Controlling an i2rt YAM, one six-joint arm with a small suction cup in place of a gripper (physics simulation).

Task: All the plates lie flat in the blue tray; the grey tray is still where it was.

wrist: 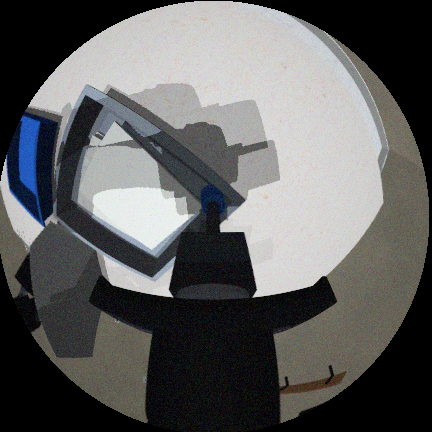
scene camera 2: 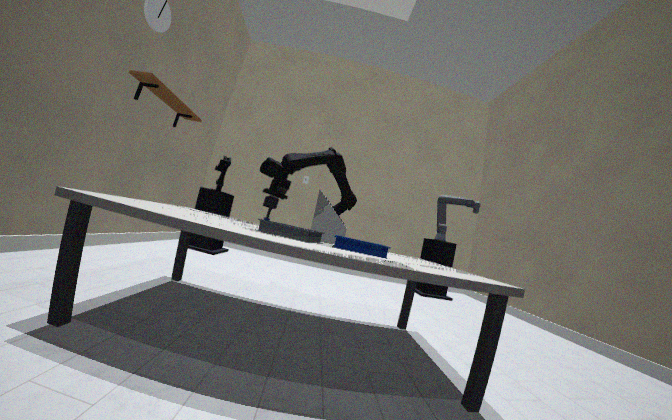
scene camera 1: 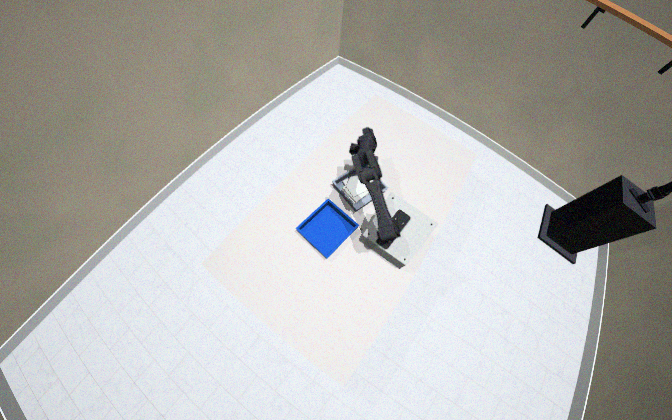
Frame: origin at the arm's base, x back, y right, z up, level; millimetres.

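Seen in the pictures: end effector, tool point: (wrist: pixel 212 194) (scene camera 2: pixel 265 223) (scene camera 1: pixel 362 167); arm's base, origin of the base link: (wrist: pixel 51 303) (scene camera 2: pixel 333 212) (scene camera 1: pixel 393 229).
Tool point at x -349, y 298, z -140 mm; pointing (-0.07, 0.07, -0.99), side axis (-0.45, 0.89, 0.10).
Observation:
Pixels of each thing's top centre, then the offset from my tool point to it. Level surfaces: height alone.
- grey tray, middle of its top: (wrist: pixel 111 208) (scene camera 2: pixel 293 226) (scene camera 1: pixel 360 184) dx +60, dy -116, dz +16 mm
- blue tray, middle of its top: (scene camera 2: pixel 360 240) (scene camera 1: pixel 327 226) dx +72, dy -439, dz +16 mm
- table, its level: dz -34 mm
The grey tray (scene camera 1: pixel 344 198) (scene camera 2: pixel 290 231) (wrist: pixel 67 172) stands on the table. Pale, whitish plates (scene camera 1: pixel 354 189) (wrist: pixel 140 215) lie in it, overlapping; their exact number and edges are hard to tell, and the arm partly hides them in scene camera 1. The blue tray (scene camera 1: pixel 325 232) (scene camera 2: pixel 361 246) (wrist: pixel 29 160) stands beside the grey tray, and its blue floor shows bare in scene camera 1. My suction cup (scene camera 2: pixel 267 219) (wrist: pixel 213 197) is at a corner of the grey tray, near its rim, with no plate seen on it. The arm hides the cup in scene camera 1.
The pale base block (scene camera 1: pixel 417 230) (scene camera 2: pixel 327 225) of my arm stands close to both trays. The arm's shadow falls across the grey tray and the table (scene camera 1: pixel 280 280). Black pedestals (scene camera 2: pixel 215 201) (scene camera 2: pixel 438 254) with other arms stand behind the table.

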